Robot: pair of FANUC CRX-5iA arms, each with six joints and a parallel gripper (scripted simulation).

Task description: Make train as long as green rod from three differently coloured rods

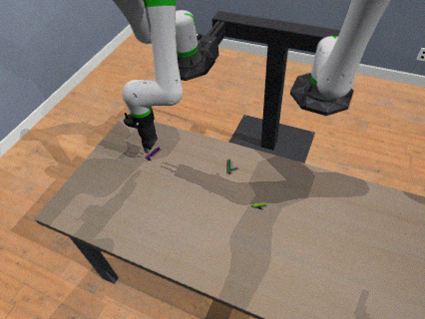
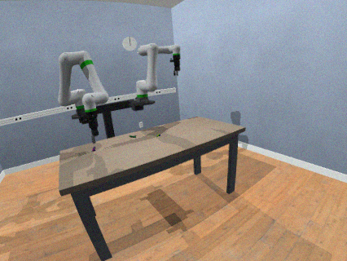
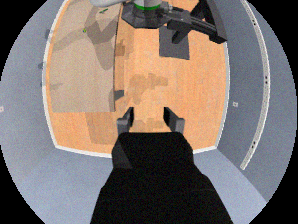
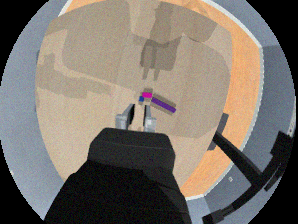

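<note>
Right now my right hand is 80 mm above the magenta rod, 20 mm to the left of it and 10 mm past it. Round my right hand: green rod (370 mm to the left, 100 mm behind, 80 mm below); purple rod (80 mm below, 50 mm behind, 10 mm to the right); grey rod (390 mm to the left, 100 mm behind, 80 mm below).
</note>
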